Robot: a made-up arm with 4 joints.
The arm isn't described. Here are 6 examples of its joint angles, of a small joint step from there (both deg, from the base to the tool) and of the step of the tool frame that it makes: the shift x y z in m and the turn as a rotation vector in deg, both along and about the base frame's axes.
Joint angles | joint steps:
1: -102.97 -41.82 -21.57 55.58 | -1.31 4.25 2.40 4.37
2: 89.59 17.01 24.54 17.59 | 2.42 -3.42 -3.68 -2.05
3: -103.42 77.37 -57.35 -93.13 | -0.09 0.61 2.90 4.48
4: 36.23 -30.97 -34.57 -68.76 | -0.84 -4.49 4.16 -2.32
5: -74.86 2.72 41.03 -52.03 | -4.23 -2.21 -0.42 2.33
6: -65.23 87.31 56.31 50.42 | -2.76 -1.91 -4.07 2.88
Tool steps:
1: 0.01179 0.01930 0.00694 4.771 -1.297 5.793
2: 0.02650 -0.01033 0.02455 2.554 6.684 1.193
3: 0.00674 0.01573 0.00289 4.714 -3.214 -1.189
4: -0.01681 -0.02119 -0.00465 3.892 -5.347 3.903
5: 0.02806 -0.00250 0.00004 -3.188 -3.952 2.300
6: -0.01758 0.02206 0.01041 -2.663 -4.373 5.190
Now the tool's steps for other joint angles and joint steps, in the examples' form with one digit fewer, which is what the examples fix.
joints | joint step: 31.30 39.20 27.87 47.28 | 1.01 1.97 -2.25 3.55
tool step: 0.0168 0.0019 0.0098 3.14 0.69 -2.09
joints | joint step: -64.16 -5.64 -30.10 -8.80 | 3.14 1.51 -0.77 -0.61
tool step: -0.0149 0.0018 0.0202 0.74 3.83 -0.78
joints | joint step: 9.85 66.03 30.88 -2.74 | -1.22 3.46 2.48 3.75
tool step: 0.0242 -0.0093 -0.0112 -1.43 -5.15 -1.54
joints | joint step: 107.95 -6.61 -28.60 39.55 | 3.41 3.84 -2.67 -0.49
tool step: 0.0143 0.0127 -0.0382 -3.23 5.58 2.15
